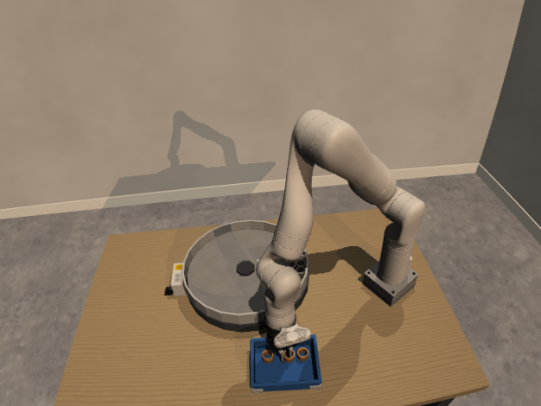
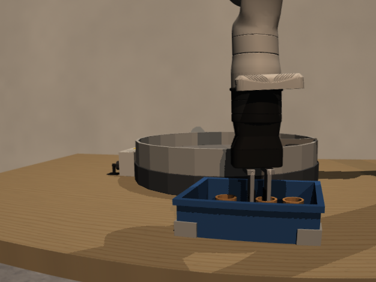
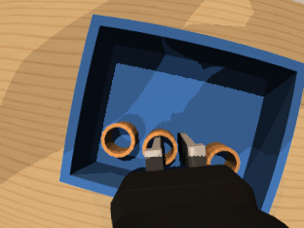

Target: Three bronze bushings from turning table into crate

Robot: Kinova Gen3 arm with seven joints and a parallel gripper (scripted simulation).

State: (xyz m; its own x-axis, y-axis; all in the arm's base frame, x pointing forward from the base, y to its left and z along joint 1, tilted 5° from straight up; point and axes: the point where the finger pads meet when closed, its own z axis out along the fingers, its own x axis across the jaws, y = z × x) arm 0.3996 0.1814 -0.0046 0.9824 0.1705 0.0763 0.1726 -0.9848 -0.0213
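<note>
The blue crate is 10 mm ahead of my hand and 20 mm to the left of it. Round my hand: round grey turning table: 70 mm ahead, 330 mm to the right, 20 mm above.
</note>
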